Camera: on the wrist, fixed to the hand. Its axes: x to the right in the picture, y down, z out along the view.
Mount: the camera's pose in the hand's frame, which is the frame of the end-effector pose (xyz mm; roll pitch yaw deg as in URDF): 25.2 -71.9 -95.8 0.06 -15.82 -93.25
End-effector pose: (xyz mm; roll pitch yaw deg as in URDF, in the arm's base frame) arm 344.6 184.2 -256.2 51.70 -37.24 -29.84
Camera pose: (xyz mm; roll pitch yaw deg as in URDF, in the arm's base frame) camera 438.0 165.9 -333.1 41.07 29.91 -98.85
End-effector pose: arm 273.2 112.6 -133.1 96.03 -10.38 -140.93
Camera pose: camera 310.2 10.2 -189.0 36.32 77.86 165.06
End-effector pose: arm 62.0 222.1 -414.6 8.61 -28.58 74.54
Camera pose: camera 136.0 276.9 -495.2 28.21 -4.84 -21.69
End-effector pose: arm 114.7 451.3 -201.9 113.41 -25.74 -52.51
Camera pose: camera 228.3 494.6 -216.1 106.30 66.25 -33.46
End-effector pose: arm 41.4 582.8 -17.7 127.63 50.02 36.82
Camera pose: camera -16.5 689.1 -36.0 -107.47 33.64 -169.61
